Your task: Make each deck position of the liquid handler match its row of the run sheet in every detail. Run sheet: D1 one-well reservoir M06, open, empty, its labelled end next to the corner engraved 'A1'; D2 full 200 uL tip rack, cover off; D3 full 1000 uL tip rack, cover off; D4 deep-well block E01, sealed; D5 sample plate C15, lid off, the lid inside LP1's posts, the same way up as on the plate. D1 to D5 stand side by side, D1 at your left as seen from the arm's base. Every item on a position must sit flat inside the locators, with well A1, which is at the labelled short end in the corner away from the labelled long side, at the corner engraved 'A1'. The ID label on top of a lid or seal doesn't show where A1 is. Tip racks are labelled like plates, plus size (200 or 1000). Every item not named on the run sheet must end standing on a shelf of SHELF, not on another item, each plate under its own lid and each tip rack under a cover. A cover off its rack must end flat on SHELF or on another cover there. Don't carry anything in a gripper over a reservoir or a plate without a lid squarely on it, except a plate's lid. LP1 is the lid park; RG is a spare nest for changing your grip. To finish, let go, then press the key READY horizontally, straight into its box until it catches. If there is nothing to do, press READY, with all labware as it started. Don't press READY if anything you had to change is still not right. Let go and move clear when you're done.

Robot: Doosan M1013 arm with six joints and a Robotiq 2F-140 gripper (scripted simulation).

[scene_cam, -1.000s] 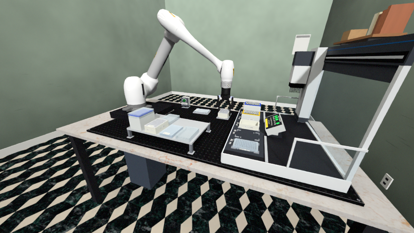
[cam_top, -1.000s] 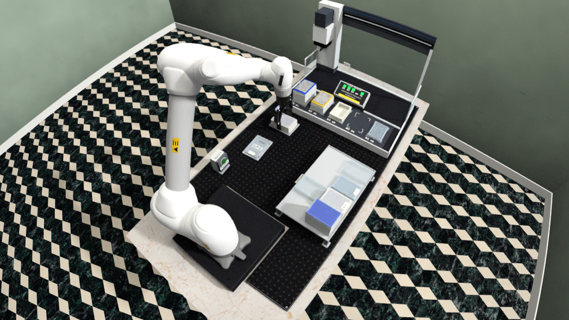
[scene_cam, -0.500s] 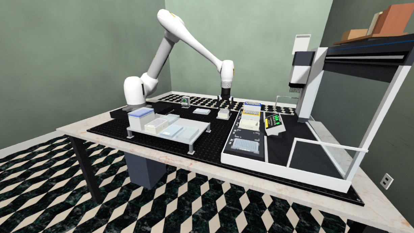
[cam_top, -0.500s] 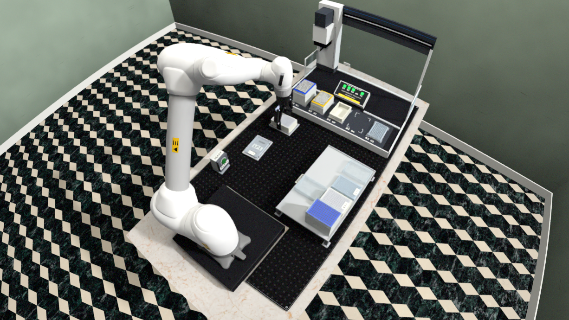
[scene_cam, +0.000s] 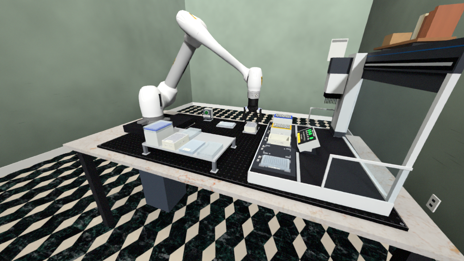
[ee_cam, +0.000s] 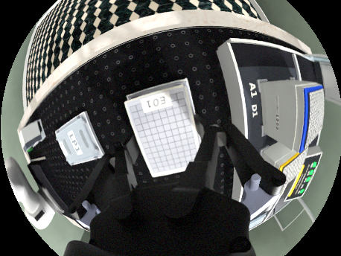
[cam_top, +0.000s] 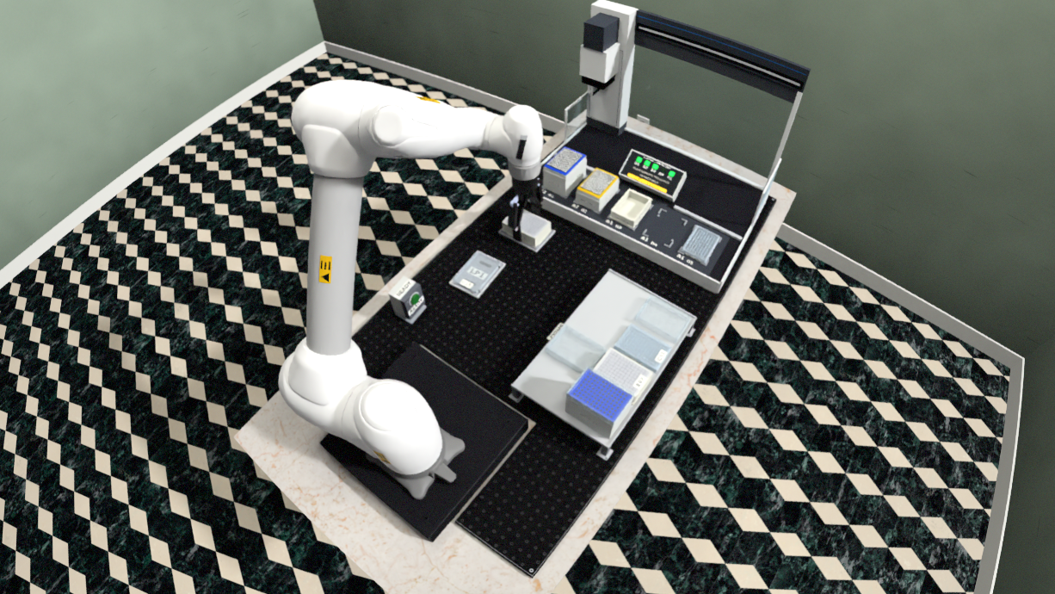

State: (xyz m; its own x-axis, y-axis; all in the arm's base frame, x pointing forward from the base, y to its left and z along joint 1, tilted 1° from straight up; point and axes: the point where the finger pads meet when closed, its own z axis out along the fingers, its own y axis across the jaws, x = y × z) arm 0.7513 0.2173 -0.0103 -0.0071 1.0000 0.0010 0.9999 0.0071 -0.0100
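My gripper is now 30 mm above the grey RG nest. From my hand the other things lie so: yellow-rimmed tip rack: 220 mm ahead, 120 mm to the right, 50 mm above; clear lid: 220 mm behind, 20 mm to the left, 20 mm below; blue-rimmed tip rack: 220 mm ahead, 80 mm above.
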